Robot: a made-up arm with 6 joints.
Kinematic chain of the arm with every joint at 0, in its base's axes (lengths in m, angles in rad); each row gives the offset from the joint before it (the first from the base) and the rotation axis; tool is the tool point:
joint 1: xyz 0 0 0.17 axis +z
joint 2: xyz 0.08 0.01 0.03 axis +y
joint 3: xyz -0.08 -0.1 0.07 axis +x
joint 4: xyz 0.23 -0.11 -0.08 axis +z
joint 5: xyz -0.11 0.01 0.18 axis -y
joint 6: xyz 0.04 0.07 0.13 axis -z
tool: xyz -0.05 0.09 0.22
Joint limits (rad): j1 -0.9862..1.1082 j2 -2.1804..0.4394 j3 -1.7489..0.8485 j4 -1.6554..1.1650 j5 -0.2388..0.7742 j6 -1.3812..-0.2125
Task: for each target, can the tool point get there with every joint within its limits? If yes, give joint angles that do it. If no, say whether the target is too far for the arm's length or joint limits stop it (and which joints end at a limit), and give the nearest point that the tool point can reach.
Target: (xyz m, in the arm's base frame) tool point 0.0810 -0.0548 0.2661
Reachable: no: joint limits stop it (at a limit: joint 1, joint 2, joint 5, joint 6) | nearest point 0.3108 -0.0988 0.2992 | short by 0.236 m
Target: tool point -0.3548 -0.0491 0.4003
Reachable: yes | joints 0.2907 -1.0099 -0.1670 -0.3117 0.2661 -0.7498
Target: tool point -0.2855 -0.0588 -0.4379
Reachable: no: joint limits stop it (at a limit: joint 2, joint 5, joint 6) | nearest point -0.2659 -0.0548 -0.2650 | short by 0.174 m
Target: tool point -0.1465 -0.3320 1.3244
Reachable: no: too far | nearest point -0.0880 -0.2294 0.8082 | short by 0.530 m
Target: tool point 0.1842 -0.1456 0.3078
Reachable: no: joint limits stop it (at a limit: joint 1, joint 2, joint 3, joint 5) | nearest point 0.2954 -0.1443 0.3269 | short by 0.113 m
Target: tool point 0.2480 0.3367 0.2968
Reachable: yes | joints -0.1241 -0.5637 -1.4748 -1.1235 0.0369 -0.9060
